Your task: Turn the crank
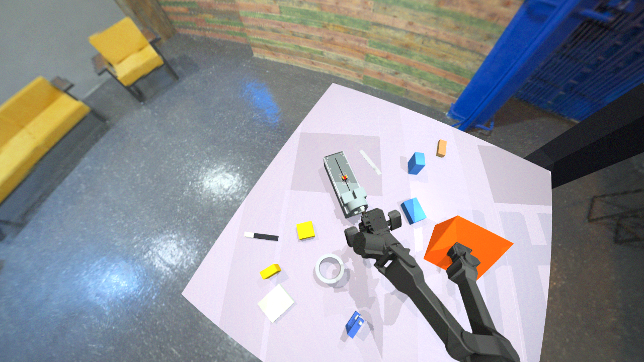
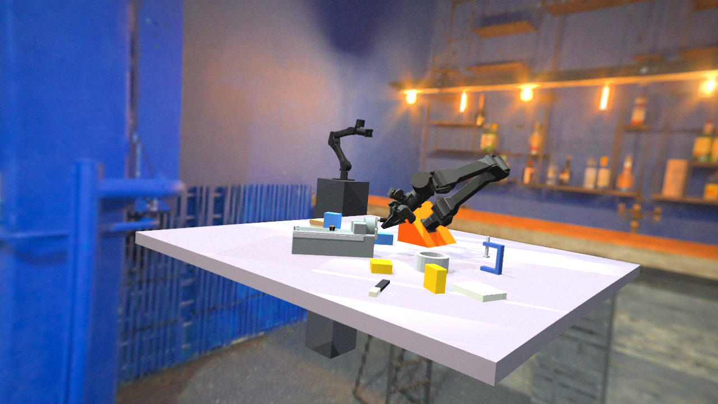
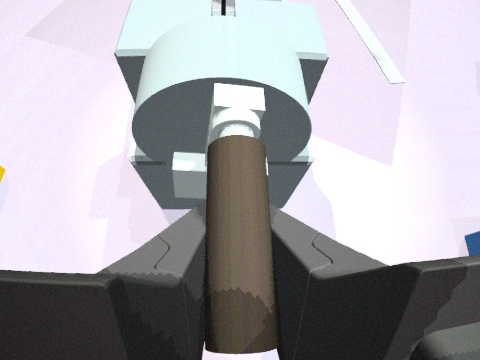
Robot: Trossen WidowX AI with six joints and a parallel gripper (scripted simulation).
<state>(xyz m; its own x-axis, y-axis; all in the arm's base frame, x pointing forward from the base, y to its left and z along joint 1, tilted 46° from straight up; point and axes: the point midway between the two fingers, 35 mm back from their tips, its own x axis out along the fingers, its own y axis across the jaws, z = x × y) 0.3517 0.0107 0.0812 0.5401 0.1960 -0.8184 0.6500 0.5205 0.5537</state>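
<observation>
Right now the brown crank handle is 1 cm behind my gripper tip, 1 cm to the left of it and 3 cm above it. The rest, counted from my gripper tip: metal strip: 7 cm ahead, 27 cm to the right, 9 cm below; blue clamp: 14 cm behind, 33 cm to the left, 4 cm below; red pointer: 13 cm ahead, 11 cm to the right, 1 cm below.
</observation>
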